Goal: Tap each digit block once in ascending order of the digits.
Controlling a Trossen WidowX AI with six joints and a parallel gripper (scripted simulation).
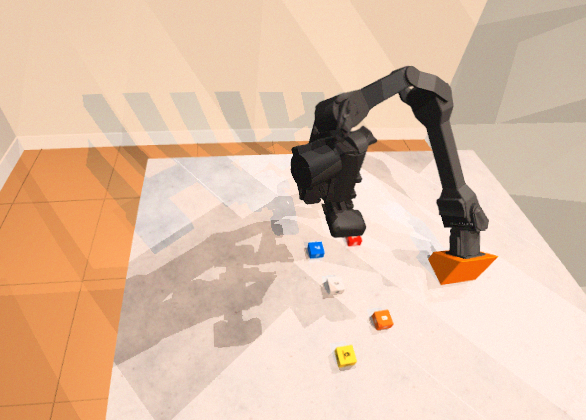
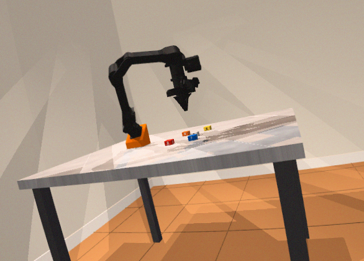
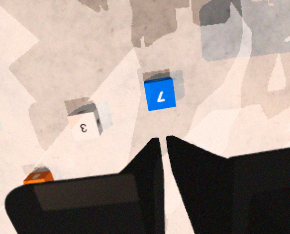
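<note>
My gripper tip is 1 cm to the left of the blue block and 12 cm above it. From my gripper tip the other things lie so: white block 1 cm behind, 9 cm to the left, 12 cm below; orange block 8 cm behind, 18 cm to the left, 12 cm below; red block 10 cm behind, 2 cm to the right, 12 cm below.
</note>
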